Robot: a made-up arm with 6 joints.
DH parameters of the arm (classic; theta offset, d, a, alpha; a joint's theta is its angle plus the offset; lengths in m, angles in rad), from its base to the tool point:
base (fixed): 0.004 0 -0.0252 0
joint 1: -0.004 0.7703 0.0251 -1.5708
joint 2: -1.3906 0 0.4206 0
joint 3: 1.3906 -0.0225 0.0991 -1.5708
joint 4: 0 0.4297 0.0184 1.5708
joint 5: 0 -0.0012 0.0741 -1.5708
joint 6: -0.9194 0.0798 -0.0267 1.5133
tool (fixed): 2.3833 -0.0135 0 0
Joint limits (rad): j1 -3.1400..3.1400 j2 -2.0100..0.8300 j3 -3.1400..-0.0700 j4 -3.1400..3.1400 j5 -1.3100..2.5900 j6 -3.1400..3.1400
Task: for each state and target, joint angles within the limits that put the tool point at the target. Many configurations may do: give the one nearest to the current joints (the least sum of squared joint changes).
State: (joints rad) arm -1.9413 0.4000 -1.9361 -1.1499 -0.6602 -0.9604
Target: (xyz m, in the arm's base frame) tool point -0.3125 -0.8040 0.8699
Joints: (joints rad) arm -2.0267 0.8300 -1.7648 -1.1465 -0.5351 -0.9487
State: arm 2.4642 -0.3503 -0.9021 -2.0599 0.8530 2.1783
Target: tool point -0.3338 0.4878 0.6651
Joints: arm 2.2009 0.4746 -0.9062 -2.0731 0.8601 2.2023
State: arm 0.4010 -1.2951 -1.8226 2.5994 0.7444 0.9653
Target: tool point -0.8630 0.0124 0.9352
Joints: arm -0.0241 -1.9953 -2.0002 2.6010 0.8095 0.9697
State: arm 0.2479 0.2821 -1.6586 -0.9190 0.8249 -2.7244
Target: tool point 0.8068 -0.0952 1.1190
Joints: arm -0.1255 0.4659 -1.8877 -0.8987 0.8217 -2.6828
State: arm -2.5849 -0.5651 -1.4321 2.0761 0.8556 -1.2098
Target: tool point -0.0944 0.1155 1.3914
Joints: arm -3.0607 -1.1116 -1.1400 1.8759 0.1401 -1.3114
